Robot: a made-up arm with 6 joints. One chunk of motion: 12 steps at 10 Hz.
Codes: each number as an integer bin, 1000 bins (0 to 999) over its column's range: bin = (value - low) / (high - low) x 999, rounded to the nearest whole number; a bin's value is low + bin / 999 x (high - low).
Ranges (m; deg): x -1.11..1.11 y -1.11..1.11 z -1.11..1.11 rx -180..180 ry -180..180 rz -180..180
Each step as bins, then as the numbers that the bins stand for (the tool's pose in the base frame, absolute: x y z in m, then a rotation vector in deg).
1 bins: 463 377 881 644 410 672
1 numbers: -0.0811 -0.2722 0.8478 52.07 -32.25 62.16
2 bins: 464 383 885 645 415 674
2 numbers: -0.0789 -0.2589 0.8567 52.43 -30.45 62.88
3 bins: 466 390 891 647 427 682
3 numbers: -0.0744 -0.2433 0.8700 53.15 -26.13 65.77
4 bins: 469 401 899 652 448 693
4 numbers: -0.0678 -0.2189 0.8878 54.95 -18.56 69.73
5 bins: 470 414 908 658 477 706
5 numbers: -0.0656 -0.1900 0.9078 57.12 -8.11 74.41
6 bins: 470 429 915 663 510 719
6 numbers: -0.0656 -0.1567 0.9233 58.92 3.78 79.10
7 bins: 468 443 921 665 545 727
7 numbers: -0.0700 -0.1256 0.9367 59.64 16.40 81.98
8 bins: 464 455 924 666 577 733
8 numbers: -0.0789 -0.0989 0.9433 60.00 27.93 84.14
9 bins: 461 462 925 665 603 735
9 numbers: -0.0856 -0.0833 0.9456 59.64 37.30 84.86
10 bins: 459 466 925 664 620 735
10 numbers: -0.0900 -0.0744 0.9456 59.28 43.42 84.86
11 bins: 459 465 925 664 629 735
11 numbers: -0.0900 -0.0767 0.9456 59.28 46.67 84.86
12 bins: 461 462 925 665 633 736
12 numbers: -0.0856 -0.0833 0.9456 59.64 48.11 85.23
